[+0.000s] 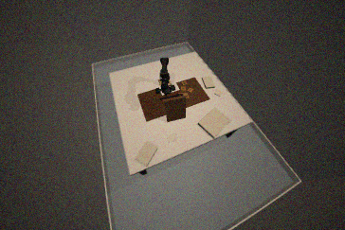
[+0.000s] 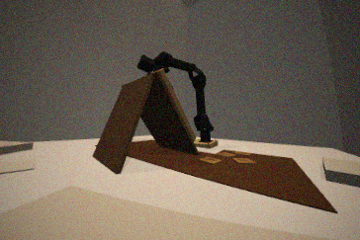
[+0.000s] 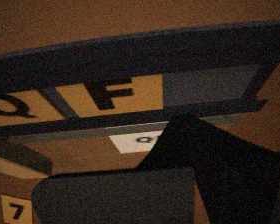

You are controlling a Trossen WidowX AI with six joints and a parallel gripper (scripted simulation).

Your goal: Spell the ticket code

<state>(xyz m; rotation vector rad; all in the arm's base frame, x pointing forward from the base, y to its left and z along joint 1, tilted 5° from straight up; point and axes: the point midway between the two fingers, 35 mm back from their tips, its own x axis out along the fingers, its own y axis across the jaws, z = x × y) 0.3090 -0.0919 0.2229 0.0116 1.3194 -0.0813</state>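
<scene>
My gripper tip is 4 cm past the white ticket, 2 cm to the right of it and 10 cm above it. From my gripper tip the other things lie so: pale slip (37 cm ahead, 5 cm to the right, 19 cm below); then brown mat (13 cm behind, 12 cm to the left, 19 cm below).
</scene>
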